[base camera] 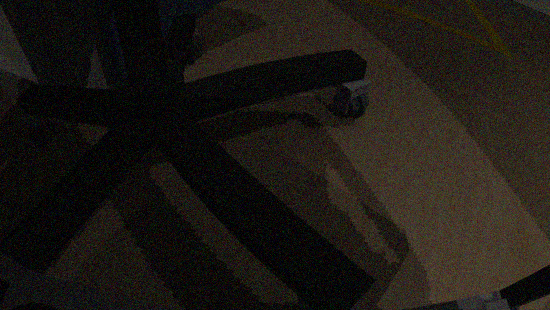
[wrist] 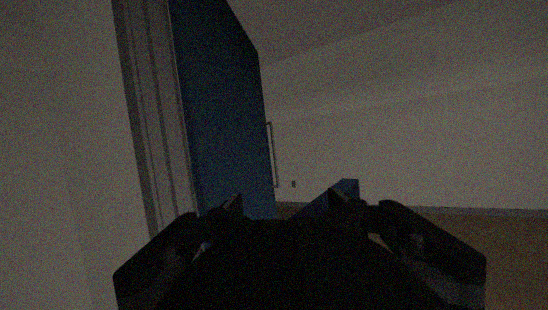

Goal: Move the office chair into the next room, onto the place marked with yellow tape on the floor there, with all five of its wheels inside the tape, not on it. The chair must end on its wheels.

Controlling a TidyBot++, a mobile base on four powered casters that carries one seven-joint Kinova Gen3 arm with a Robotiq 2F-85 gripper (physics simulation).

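Frame: origin at the arm's base, x ahead, y left, z up, level; metres.
Where they show: gripper, fingertip midpoint: (wrist: pixel 284 200).
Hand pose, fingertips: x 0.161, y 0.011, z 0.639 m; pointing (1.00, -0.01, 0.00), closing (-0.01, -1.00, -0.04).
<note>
After its pixels a point has its place.
The office chair's black five-armed base (base camera: pixel 137 111) {x 0.351, y 0.152, z -0.261 m} fills the left of the dim base camera view, very close to me. One arm reaches right to a grey caster (base camera: pixel 352 100) {x 0.493, y -0.126, z -0.348 m}, and another arm (base camera: pixel 273 238) runs down to the lower right. Yellow tape (base camera: pixel 490 34) {x 1.232, y -1.004, z -0.396 m} shows faintly on the floor at the top right, beyond the chair. In the wrist view my gripper (wrist: pixel 284 200) {x 0.161, y 0.011, z 0.639 m} is open and empty. A blue part of the chair (wrist: pixel 345 188) {x 0.349, y -0.123, z 0.583 m} shows just behind its right finger. The seat is hidden.
An open blue door (wrist: pixel 222 117) {x 0.781, y 0.268, z 0.859 m} with a metal handle (wrist: pixel 273 154) {x 1.473, y 0.070, z 0.610 m} stands ahead on the left, hung on a pale door frame (wrist: pixel 148 134) {x 0.471, y 0.397, z 0.771 m}. A plain wall lies behind it. My base's rim (base camera: pixel 524 289) shows at the lower right.
</note>
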